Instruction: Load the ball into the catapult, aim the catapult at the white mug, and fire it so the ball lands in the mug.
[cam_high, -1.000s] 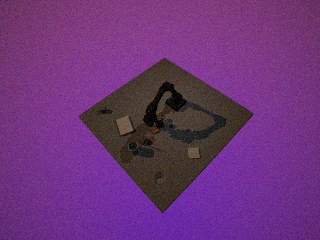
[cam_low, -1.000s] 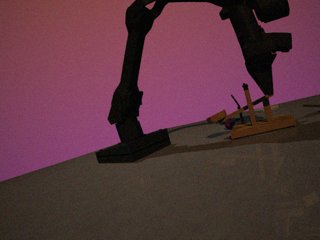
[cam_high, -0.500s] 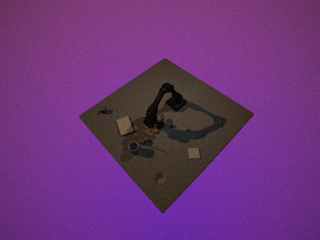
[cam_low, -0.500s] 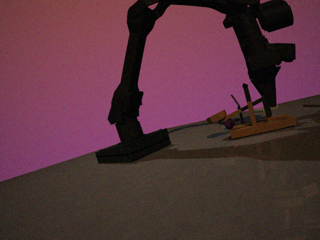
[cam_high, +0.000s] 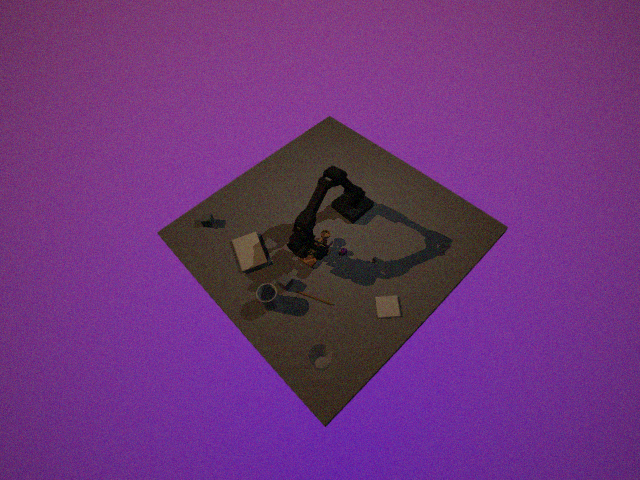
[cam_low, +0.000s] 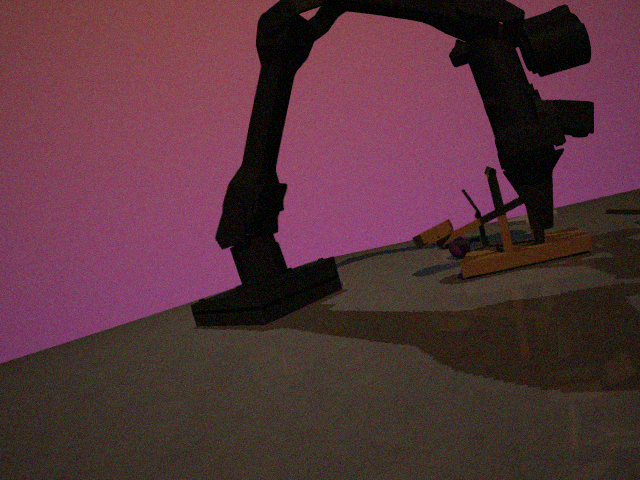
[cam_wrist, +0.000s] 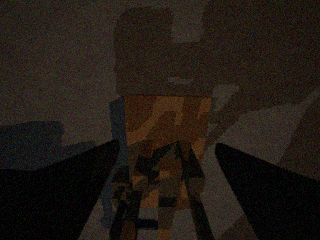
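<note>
My gripper tip is now 12 cm past the ball, 12 cm to the right of it and 2 cm above it. Also, from my gripper tip: orange wooden catapult 6 cm behind, 2 cm to the left, 2 cm above; then white mug 29 cm ahead, 1 cm to the right; then thin stick 16 cm ahead, 14 cm to the left, 3 cm below.
</note>
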